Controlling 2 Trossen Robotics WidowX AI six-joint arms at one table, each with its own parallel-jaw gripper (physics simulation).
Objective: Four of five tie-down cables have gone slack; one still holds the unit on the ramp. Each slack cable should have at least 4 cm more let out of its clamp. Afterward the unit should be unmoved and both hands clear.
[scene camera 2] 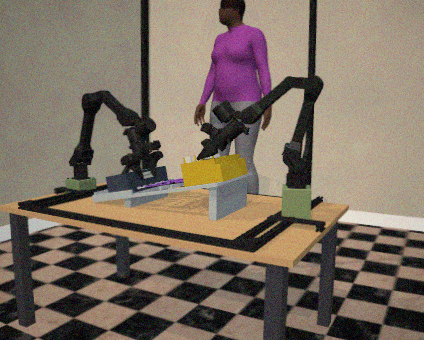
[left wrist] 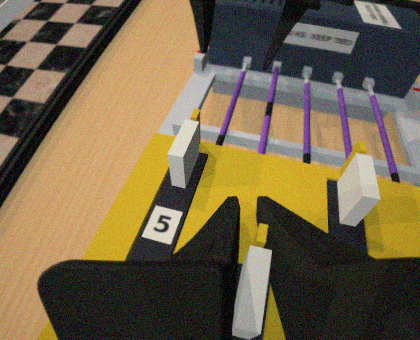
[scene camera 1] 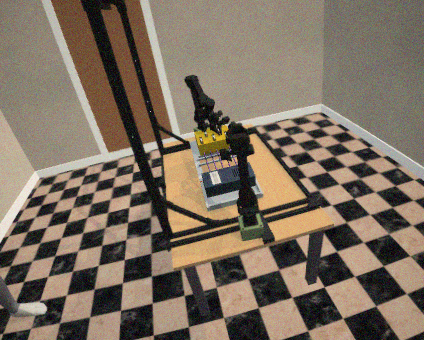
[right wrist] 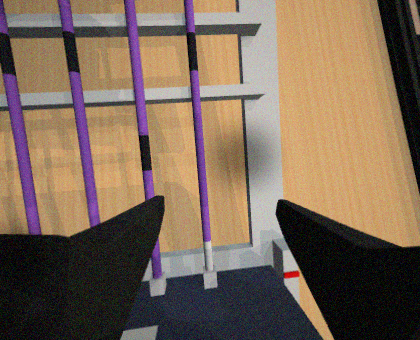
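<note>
A yellow clamp box (scene camera 1: 212, 147) (scene camera 2: 205, 175) (left wrist: 120, 210) sits at the ramp's raised end. My left gripper (left wrist: 246, 206) is shut on a white clamp lever (left wrist: 252, 292), right of the lever (left wrist: 184, 155) beside label 5. Purple cables run to the dark blue unit (scene camera 1: 227, 185) (scene camera 2: 117, 182) (right wrist: 230, 310) on the ramp (right wrist: 265, 205) (scene camera 2: 227, 200). The second cable from the right (right wrist: 139, 100) in the right wrist view has its black band nearer the unit. My right gripper (right wrist: 221, 204) is open above the cable ends; the rightmost cable (right wrist: 201, 165) appears between its fingertips.
Another white lever (left wrist: 357, 190) stands at the right in the left wrist view. A side post with a red mark (right wrist: 291, 274) stands beside the unit. Black rails (scene camera 2: 150, 231) edge the wooden table (scene camera 1: 285, 187). A person (scene camera 2: 240, 65) stands behind it.
</note>
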